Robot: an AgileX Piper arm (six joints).
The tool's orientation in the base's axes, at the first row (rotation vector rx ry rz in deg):
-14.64, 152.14, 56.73
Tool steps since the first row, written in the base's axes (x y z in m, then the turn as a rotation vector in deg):
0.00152, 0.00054, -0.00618, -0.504, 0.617, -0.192
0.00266, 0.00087, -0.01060, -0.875, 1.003, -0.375
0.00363, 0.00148, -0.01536, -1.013, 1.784, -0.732
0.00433, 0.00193, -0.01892, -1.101, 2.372, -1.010
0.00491, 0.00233, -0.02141, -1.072, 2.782, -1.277
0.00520, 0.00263, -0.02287, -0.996, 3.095, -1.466
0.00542, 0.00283, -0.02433, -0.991, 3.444, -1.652
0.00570, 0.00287, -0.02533, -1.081, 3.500, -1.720
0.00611, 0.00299, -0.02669, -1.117, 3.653, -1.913
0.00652, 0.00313, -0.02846, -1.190, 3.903, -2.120
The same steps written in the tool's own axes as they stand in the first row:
0.00060, -0.00376, 0.00513, 0.500, 0.478, 0.440
0.00098, -0.00651, 0.00876, 0.886, 0.753, 0.749
0.00162, -0.00921, 0.01280, 1.086, 1.156, 1.493
0.00212, -0.01123, 0.01581, 1.225, 1.450, 2.063
0.00238, -0.01260, 0.01798, 1.261, 1.586, 2.533
0.00257, -0.01335, 0.01929, 1.233, 1.684, 2.892
0.00284, -0.01414, 0.02052, 1.268, 1.831, 3.258
0.00291, -0.01480, 0.02133, 1.372, 1.855, 3.325
0.00297, -0.01564, 0.02247, 1.461, 1.861, 3.557
0.00316, -0.01673, 0.02393, 1.583, 1.941, 3.856

